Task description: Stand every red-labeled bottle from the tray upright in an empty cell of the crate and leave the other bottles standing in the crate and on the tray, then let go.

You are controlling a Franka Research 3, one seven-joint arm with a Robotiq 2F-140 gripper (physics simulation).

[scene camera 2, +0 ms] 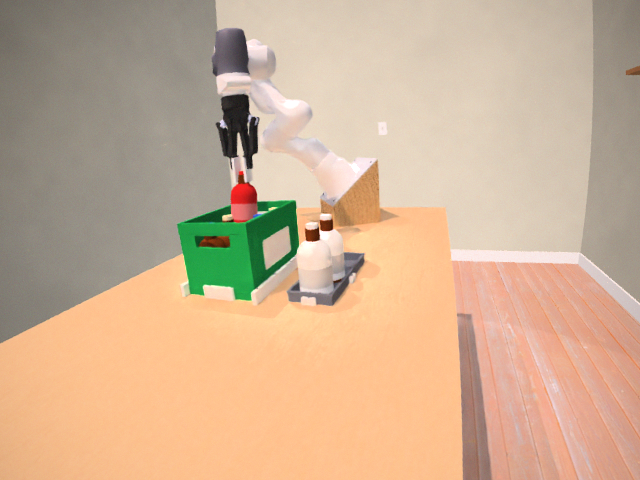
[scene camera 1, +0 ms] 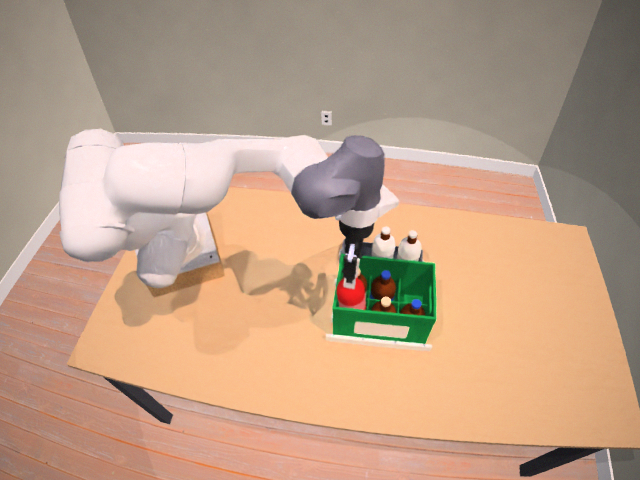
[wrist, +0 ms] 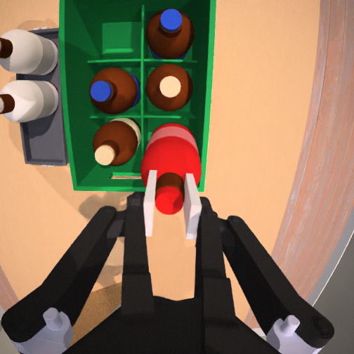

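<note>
My gripper is shut on the neck of the red-labeled bottle. The bottle is upright, its lower part inside the green crate, at a corner cell on the side away from the tray. Its base is hidden. In the wrist view the crate also holds two blue-capped bottles and two cream-capped bottles. One cell on the tray side, at the far end from my gripper, is empty.
The dark grey tray lies beside the crate. Two white bottles stand on it. White strips run along the crate's foot on the table.
</note>
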